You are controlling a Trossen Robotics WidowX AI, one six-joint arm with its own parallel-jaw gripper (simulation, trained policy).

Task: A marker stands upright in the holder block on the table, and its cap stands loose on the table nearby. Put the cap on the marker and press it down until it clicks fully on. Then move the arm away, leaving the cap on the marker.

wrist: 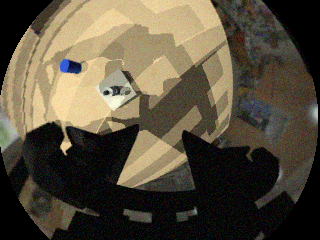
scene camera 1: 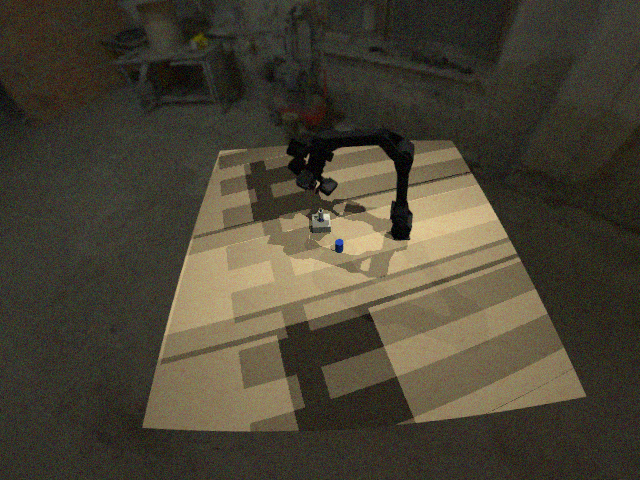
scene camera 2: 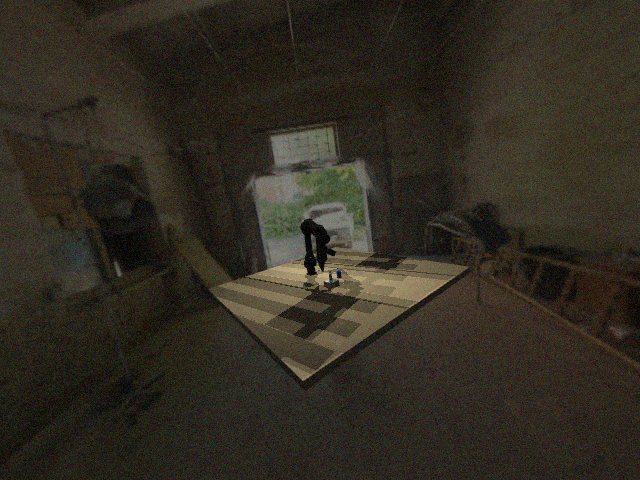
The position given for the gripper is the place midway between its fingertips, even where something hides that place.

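The gripper (scene camera 1: pixel 309 188) is visible, and it appears in the wrist view (wrist: pixel 161 130) too.
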